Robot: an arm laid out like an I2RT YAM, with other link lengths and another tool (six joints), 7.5 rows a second.
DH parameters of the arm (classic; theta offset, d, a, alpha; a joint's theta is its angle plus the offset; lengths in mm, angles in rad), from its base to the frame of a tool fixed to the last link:
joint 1: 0 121.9 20.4 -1.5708
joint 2: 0 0 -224.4 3.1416
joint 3: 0.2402 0 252.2 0
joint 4: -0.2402 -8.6 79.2 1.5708
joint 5: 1.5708 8.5 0 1.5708
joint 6: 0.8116 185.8 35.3 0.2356
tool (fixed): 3.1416 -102.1 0 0
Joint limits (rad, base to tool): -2.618..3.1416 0..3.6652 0..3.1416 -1.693..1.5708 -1.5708..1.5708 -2.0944..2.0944
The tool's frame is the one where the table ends.
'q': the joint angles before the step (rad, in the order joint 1, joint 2, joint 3, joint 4, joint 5, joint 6). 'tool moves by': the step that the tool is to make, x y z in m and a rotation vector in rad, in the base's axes. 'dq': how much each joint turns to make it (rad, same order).
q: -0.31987, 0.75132, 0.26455, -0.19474, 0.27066, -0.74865
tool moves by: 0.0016, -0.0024, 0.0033, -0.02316, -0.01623, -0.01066
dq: -0.00135, -0.00017, -0.00011, 0.02478, 0.01777, -0.00775
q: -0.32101, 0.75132, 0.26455, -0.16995, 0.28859, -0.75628
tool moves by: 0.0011, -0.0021, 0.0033, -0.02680, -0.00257, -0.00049
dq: -0.00028, 0.00005, 0.00178, 0.01511, 0.01504, -0.02038
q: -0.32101, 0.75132, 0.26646, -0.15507, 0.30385, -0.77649
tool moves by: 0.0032, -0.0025, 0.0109, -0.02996, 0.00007, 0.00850
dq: 0.00023, -0.00034, 0.03133, -0.01340, 0.01010, -0.02924
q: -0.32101, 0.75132, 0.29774, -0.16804, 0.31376, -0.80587
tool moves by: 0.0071, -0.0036, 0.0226, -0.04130, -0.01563, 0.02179
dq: -0.00079, -0.00225, 0.06678, -0.02782, 0.00075, -0.04312
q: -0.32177, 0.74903, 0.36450, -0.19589, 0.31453, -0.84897
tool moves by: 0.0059, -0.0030, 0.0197, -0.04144, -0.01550, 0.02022
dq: -0.00019, 0.00086, 0.05489, -0.01318, 0.00099, -0.04206
